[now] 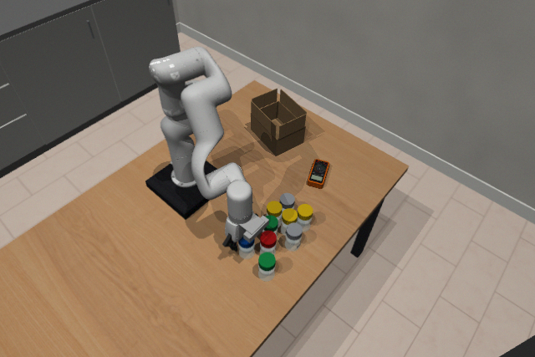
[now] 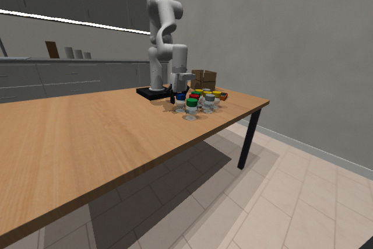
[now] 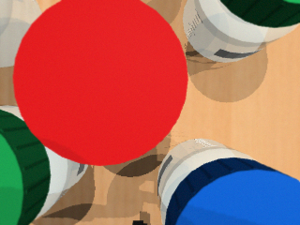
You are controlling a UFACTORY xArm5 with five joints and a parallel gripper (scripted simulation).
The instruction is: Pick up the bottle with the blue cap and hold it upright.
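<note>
My hand is 20 mm short of the blue-capped bottle and 20 mm above it. Round my hand: orange multimeter 10 mm behind, 450 mm to the left, 50 mm below; then red-capped bottle 80 mm ahead, 50 mm to the left, 20 mm below.
</note>
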